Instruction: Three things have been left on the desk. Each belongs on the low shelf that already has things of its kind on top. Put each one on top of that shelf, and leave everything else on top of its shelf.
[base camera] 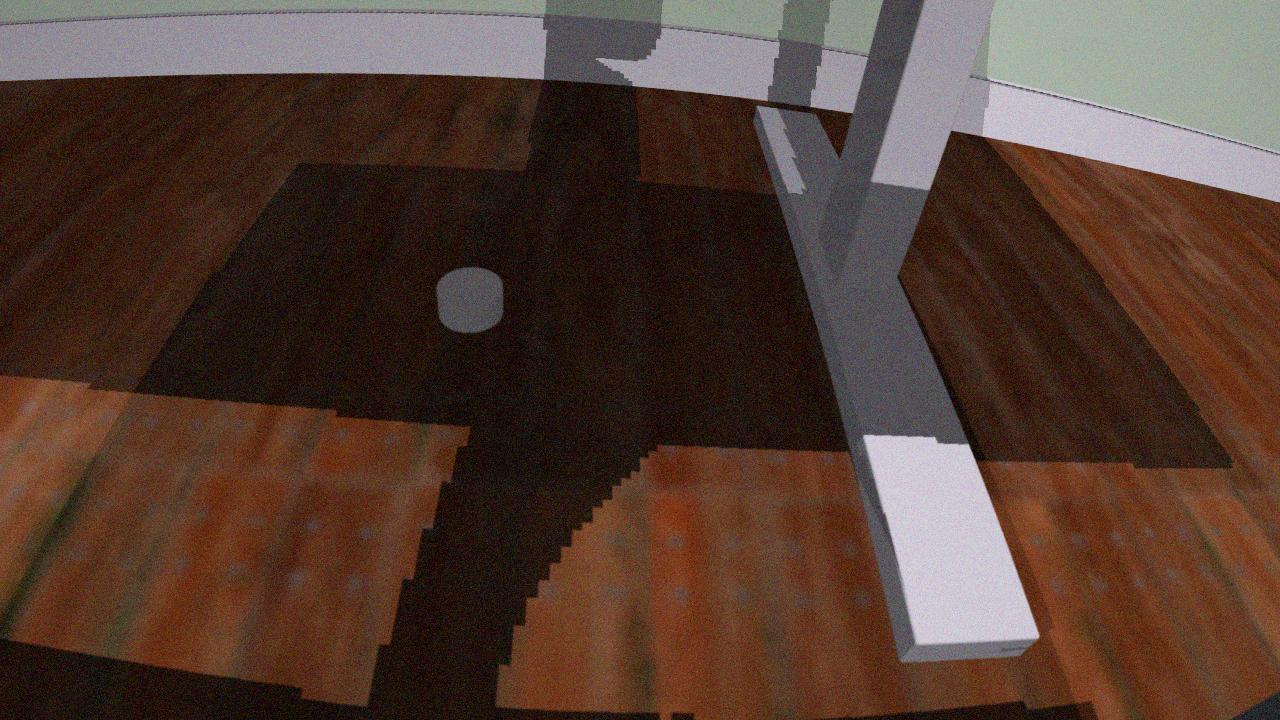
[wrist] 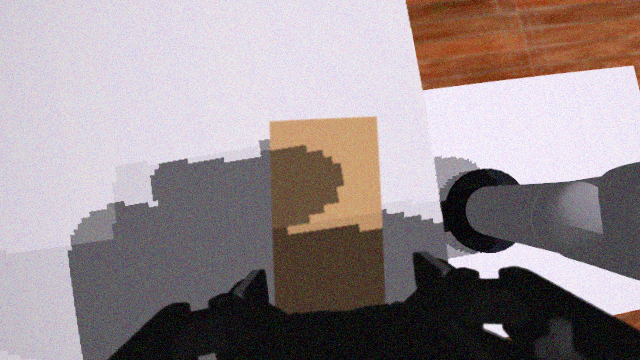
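Note:
A tan rectangular block [wrist: 357, 175] lies on the white desk top [wrist: 200, 75] in the wrist view, near the desk's right edge. The gripper's shadow falls across it. My gripper [wrist: 340, 277] is open and empty, with one fingertip to the left and one to the right of the block's near part as seen in the wrist view. The block's near end is hidden behind the gripper body. The height of the fingers above the desk is hard to tell. The low shelves and the other two things do not show in these views.
In the wrist view a dark grey cylindrical part with a black ring [wrist: 535, 210] reaches in at the right, over a white surface [wrist: 525, 120]. In the base camera view a white desk leg and foot [base camera: 948, 546] stand at the right, and a small grey cylinder [base camera: 469, 300] stands on the floor.

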